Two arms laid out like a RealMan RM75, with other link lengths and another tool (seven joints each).
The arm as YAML. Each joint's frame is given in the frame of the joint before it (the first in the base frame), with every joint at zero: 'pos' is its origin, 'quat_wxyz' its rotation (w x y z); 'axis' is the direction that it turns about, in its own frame. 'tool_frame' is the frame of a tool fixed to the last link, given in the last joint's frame.
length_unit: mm
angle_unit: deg
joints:
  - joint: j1
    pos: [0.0, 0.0, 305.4]
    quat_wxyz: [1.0, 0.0, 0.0, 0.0]
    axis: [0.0, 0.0, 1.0]
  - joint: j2
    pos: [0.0, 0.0, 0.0]
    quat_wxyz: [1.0, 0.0, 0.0, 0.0]
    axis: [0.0, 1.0, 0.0]
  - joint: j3
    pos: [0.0, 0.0, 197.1]
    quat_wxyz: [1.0, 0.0, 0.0, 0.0]
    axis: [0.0, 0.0, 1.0]
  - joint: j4
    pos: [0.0, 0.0, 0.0]
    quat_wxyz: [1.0, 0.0, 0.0, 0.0]
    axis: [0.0, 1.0, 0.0]
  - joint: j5
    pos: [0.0, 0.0, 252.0]
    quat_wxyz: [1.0, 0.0, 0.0, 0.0]
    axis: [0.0, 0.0, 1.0]
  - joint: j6
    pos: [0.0, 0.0, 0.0]
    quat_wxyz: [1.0, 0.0, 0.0, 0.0]
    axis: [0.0, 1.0, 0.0]
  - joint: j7
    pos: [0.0, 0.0, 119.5]
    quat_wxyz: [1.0, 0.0, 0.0, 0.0]
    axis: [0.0, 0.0, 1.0]
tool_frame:
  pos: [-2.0, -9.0, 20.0]
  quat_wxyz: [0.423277, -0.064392, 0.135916, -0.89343]
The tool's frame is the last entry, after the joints.
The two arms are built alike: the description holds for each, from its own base.
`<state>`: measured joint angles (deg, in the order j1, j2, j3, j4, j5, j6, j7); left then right.
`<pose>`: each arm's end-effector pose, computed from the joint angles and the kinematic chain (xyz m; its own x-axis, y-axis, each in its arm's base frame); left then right.
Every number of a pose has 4 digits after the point.
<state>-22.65 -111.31 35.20 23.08 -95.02 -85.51 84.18 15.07 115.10 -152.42 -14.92 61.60 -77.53 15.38</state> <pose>-0.3170 0.3264 0.1576 -0.7727 0.0925 -0.6280 -0.5499 0.3966 0.7351 0.3317 0.2644 0.0619 0.2217 0.1274 0.9668 0.9708 -0.1222 -0.2065</pose>
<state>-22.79 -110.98 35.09 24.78 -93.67 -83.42 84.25 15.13 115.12 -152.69 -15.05 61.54 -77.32 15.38</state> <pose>-0.3199 0.3321 0.1647 -0.8065 0.0880 -0.5846 -0.5148 0.3818 0.7676 0.3308 0.2645 0.0602 0.2217 0.1347 0.9658 0.9709 -0.1220 -0.2059</pose>
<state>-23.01 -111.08 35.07 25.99 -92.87 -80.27 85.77 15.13 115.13 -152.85 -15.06 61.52 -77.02 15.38</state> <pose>-0.3238 0.3385 0.1684 -0.8433 0.0860 -0.5305 -0.4727 0.3511 0.8083 0.3311 0.2644 0.0592 0.2207 0.1398 0.9653 0.9709 -0.1258 -0.2037</pose>
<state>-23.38 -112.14 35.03 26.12 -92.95 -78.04 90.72 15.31 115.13 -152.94 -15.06 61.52 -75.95 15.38</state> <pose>-0.3238 0.3426 0.1626 -0.8752 0.1189 -0.4690 -0.4121 0.3247 0.8513 0.3323 0.2655 0.0574 0.2183 0.1493 0.9644 0.9703 -0.1387 -0.1981</pose>
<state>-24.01 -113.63 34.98 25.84 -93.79 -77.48 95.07 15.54 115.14 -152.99 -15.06 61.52 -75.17 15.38</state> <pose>-0.3176 0.3456 0.1528 -0.8830 0.1633 -0.4400 -0.3768 0.3125 0.8720 0.3326 0.2669 0.0560 0.2166 0.1564 0.9637 0.9700 -0.1466 -0.1942</pose>
